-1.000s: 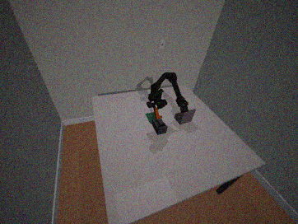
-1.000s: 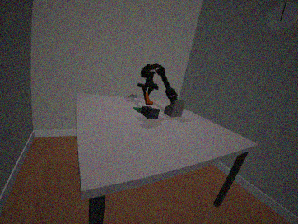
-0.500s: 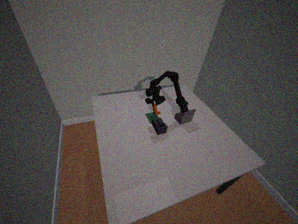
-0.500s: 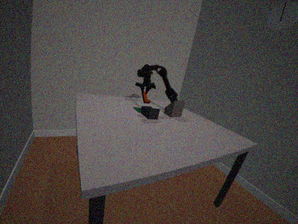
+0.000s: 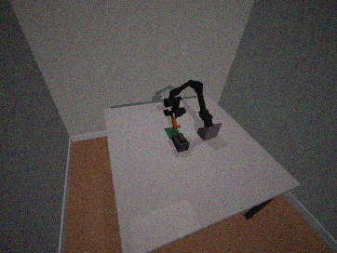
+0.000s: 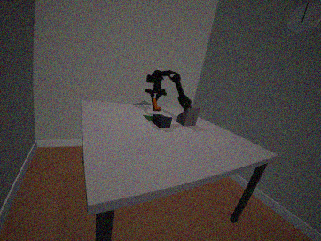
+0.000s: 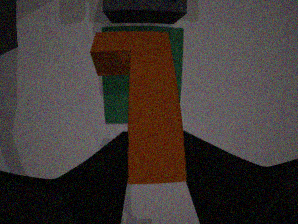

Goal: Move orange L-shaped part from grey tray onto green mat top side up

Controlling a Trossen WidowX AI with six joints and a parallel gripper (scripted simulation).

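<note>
My gripper tip is now 16 cm above the green mat and 2 cm to the right of it. Also, from my gripper tip: orange L-shaped part (3 cm to the left, 3 cm below, 2 cm behind).
</note>
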